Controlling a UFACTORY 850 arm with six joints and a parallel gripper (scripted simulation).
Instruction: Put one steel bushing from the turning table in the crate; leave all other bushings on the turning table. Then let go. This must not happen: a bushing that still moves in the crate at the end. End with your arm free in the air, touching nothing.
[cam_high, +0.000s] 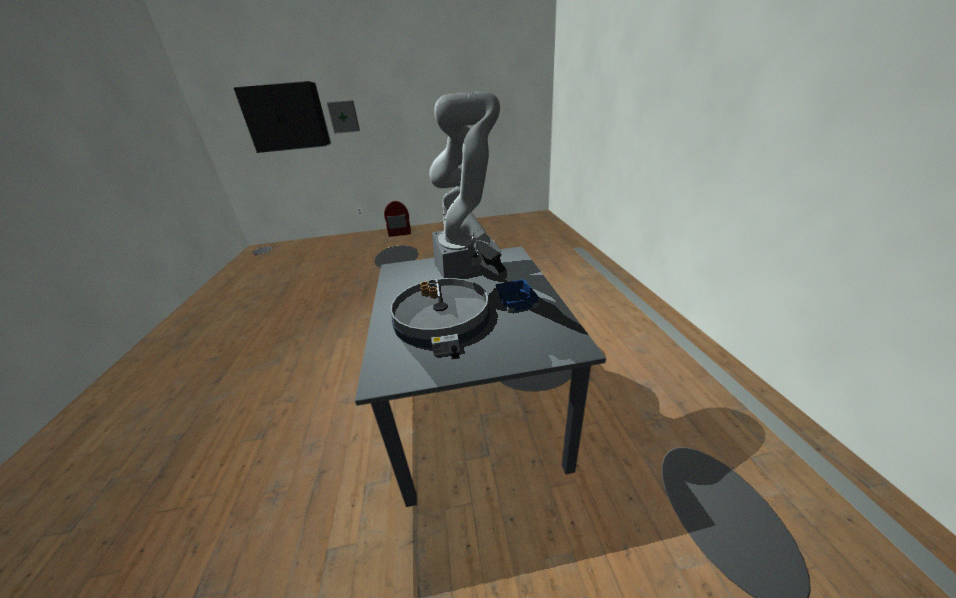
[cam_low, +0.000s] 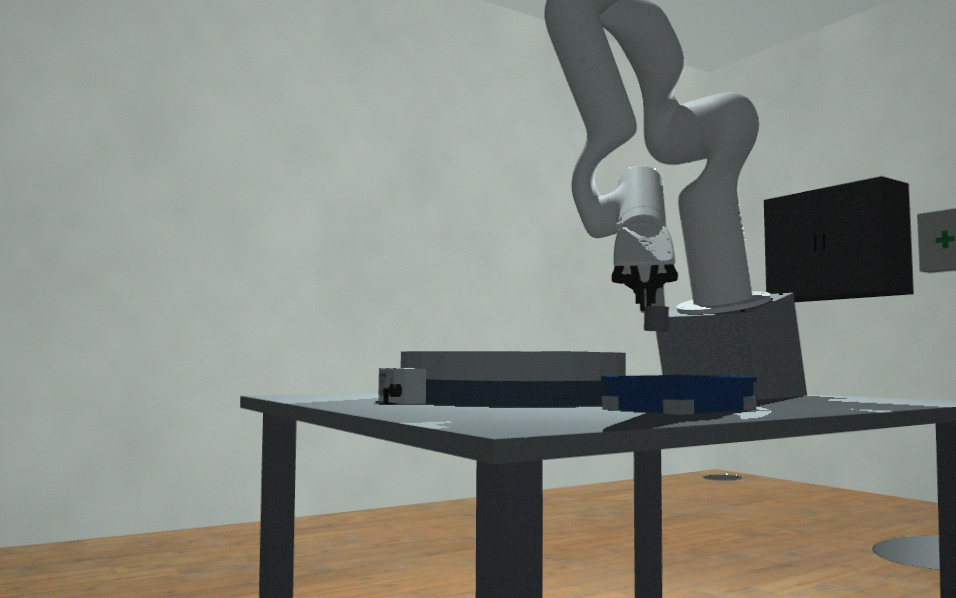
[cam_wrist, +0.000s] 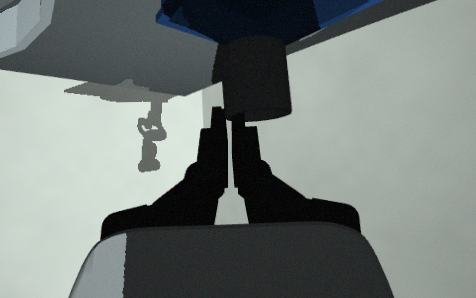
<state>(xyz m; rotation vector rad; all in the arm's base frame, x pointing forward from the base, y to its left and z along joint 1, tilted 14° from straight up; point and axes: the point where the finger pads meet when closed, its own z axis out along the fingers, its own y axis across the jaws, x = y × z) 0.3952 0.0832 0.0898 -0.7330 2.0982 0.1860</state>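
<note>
Right now my hand is 2 cm short of the blue crate, 7 cm to the right of it and 15 cm above it. From my hand the other things lie so: round turning table 1 cm ahead, 29 cm to the right, 13 cm below.
</note>
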